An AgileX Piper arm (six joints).
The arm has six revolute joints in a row. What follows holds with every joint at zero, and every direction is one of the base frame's.
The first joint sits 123 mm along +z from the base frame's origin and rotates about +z.
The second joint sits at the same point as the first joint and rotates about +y.
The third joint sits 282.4 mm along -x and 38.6 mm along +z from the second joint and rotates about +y.
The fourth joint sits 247.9 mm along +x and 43.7 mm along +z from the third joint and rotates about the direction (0.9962, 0, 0.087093).
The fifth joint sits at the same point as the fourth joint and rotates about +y.
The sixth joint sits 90.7 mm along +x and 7.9 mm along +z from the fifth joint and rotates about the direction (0.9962, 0, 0.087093).
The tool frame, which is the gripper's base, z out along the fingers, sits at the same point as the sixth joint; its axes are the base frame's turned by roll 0, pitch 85 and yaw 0 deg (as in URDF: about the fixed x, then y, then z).
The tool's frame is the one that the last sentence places.
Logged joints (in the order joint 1, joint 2, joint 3, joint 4, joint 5, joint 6), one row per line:
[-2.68, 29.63, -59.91, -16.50, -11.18, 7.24]
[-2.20, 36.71, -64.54, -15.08, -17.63, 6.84]
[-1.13, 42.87, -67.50, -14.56, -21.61, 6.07]
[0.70, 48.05, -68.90, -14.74, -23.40, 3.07]
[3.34, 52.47, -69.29, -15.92, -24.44, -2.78]
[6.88, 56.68, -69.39, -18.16, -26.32, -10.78]
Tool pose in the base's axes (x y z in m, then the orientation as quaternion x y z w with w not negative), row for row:
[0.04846, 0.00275, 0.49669, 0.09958, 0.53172, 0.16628, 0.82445]
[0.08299, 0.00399, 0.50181, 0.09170, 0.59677, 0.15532, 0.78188]
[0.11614, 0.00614, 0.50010, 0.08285, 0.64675, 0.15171, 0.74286]
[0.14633, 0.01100, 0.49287, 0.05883, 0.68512, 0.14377, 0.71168]
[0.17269, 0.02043, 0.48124, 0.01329, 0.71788, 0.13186, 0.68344]
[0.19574, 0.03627, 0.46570, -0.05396, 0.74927, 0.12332, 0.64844]
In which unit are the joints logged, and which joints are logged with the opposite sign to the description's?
The joints are logged in degrees. Opposite sign: joint 4, joint 5.
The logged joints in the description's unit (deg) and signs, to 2 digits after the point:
[-2.68, 29.63, -59.91, 16.50, 11.18, 7.24]
[-2.20, 36.71, -64.54, 15.08, 17.63, 6.84]
[-1.13, 42.87, -67.50, 14.56, 21.61, 6.07]
[0.70, 48.05, -68.90, 14.74, 23.40, 3.07]
[3.34, 52.47, -69.29, 15.92, 24.44, -2.78]
[6.88, 56.68, -69.39, 18.16, 26.32, -10.78]

